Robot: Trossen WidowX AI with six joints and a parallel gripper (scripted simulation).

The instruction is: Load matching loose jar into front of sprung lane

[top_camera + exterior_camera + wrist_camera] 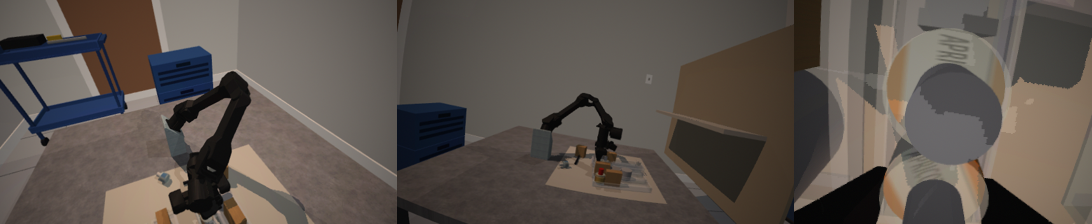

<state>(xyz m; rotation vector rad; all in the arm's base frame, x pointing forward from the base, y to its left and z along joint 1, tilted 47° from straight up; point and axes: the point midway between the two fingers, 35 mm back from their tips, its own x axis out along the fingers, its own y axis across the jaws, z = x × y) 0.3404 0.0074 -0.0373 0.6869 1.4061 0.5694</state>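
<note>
Now: gripper tip 5 cm short of the beige mat, 3 cm above it and 1 cm to the left of it. Also, from my gripper tip: black strip: 12 cm behind, 5 cm to the left, 2 cm below; brown block: 14 cm to the left, 10 cm behind; grey pusher plate: 15 cm ahead, 3 cm to the right, 2 cm above.
</note>
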